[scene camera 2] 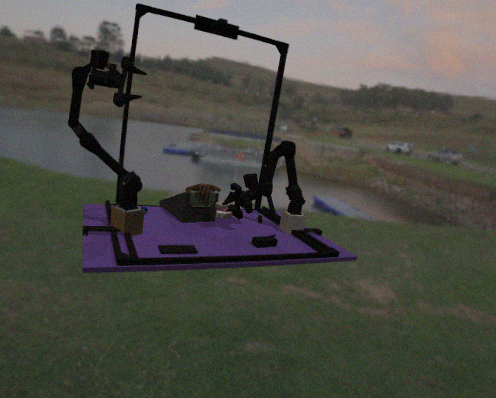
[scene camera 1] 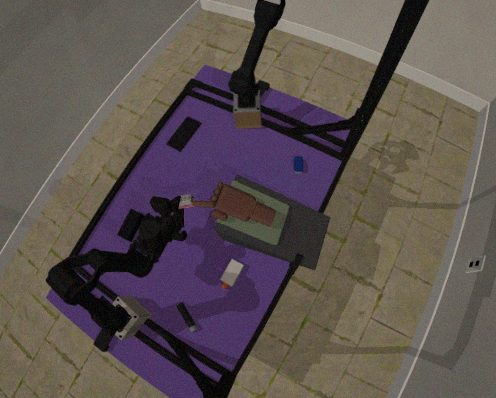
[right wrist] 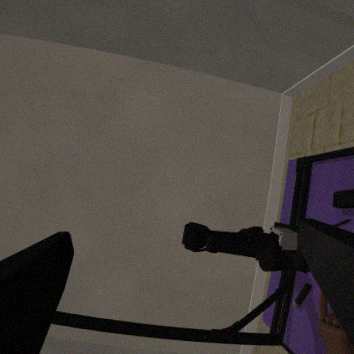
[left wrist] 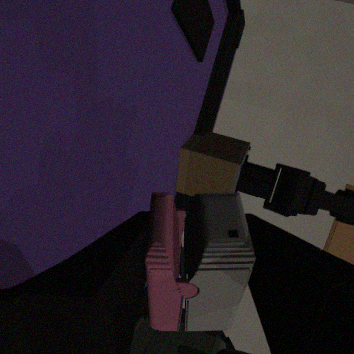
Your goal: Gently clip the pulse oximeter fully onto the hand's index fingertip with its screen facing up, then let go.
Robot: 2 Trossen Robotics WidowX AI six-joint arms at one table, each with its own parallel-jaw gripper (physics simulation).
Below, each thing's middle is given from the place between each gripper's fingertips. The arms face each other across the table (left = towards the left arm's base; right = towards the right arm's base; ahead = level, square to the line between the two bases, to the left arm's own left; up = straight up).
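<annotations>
Pulse oximeter [left wrist: 216,259], 20 mm behind my left hand. Grey-green block [scene camera 1: 271,235], 70 mm to the right of my left hand, 230 mm behind it.
Pulse oximeter from my right hand: 80 mm behind, 440 mm to the left, 490 mm below. Grey-green block, also from my right hand: 290 mm behind, 370 mm to the left, 500 mm below.
</annotations>
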